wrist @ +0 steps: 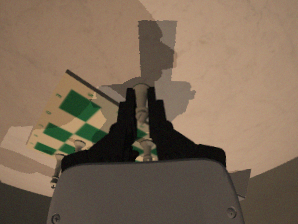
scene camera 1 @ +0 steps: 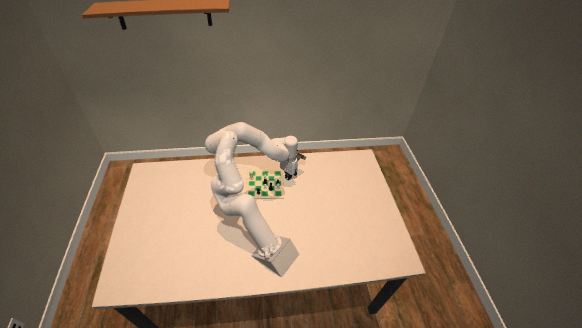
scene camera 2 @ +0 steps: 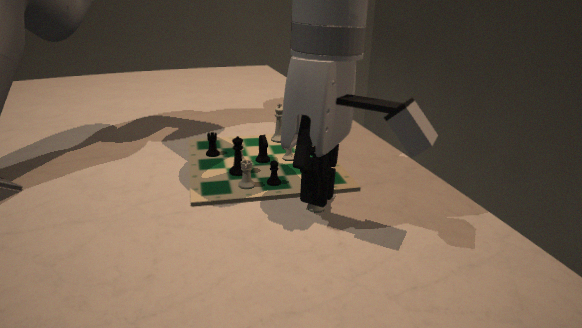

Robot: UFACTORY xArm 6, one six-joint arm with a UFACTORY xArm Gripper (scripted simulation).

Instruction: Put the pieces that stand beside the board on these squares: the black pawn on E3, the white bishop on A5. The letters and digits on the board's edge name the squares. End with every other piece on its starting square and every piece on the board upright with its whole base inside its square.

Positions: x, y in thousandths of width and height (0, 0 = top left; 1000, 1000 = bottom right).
In view: the gripper (scene camera 2: 544, 608).
The gripper is seen too in the wrist view (wrist: 475, 440).
